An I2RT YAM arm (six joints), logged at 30 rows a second.
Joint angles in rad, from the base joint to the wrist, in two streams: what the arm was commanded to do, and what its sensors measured. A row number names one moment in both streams.
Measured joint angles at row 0:
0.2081 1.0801 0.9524 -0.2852 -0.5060 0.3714
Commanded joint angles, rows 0 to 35:
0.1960 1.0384 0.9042 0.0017 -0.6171 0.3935
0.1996 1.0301 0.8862 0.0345 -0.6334 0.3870
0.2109 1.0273 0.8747 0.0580 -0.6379 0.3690
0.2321 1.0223 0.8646 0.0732 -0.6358 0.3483
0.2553 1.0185 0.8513 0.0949 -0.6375 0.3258
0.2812 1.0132 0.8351 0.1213 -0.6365 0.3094
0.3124 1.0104 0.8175 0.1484 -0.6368 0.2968
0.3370 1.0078 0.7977 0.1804 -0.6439 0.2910
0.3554 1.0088 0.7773 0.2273 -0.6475 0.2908
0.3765 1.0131 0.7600 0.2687 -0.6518 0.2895
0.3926 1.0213 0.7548 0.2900 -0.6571 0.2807
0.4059 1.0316 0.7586 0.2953 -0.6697 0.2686
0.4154 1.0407 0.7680 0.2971 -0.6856 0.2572
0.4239 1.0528 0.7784 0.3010 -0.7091 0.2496
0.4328 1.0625 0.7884 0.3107 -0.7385 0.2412
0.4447 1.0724 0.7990 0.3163 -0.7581 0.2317
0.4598 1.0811 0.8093 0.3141 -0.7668 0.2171
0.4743 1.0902 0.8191 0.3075 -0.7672 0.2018
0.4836 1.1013 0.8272 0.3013 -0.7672 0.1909
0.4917 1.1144 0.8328 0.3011 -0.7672 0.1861
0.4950 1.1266 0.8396 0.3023 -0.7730 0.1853
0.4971 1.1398 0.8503 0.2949 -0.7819 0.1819
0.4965 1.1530 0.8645 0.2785 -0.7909 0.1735
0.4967 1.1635 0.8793 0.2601 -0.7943 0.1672
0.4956 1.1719 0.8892 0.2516 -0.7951 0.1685
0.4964 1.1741 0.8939 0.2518 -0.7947 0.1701
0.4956 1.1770 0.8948 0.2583 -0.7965 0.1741
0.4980 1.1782 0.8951 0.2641 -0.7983 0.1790
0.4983 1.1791 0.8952 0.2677 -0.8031 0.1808
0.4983 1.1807 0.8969 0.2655 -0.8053 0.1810
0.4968 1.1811 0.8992 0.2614 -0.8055 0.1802
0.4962 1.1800 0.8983 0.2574 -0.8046 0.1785
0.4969 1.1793 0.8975 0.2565 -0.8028 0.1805
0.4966 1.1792 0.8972 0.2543 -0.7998 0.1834
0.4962 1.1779 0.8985 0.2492 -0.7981 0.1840
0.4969 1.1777 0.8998 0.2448 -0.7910 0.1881
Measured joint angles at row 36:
0.4950 1.1801 0.8886 0.2512 -0.7727 0.1802
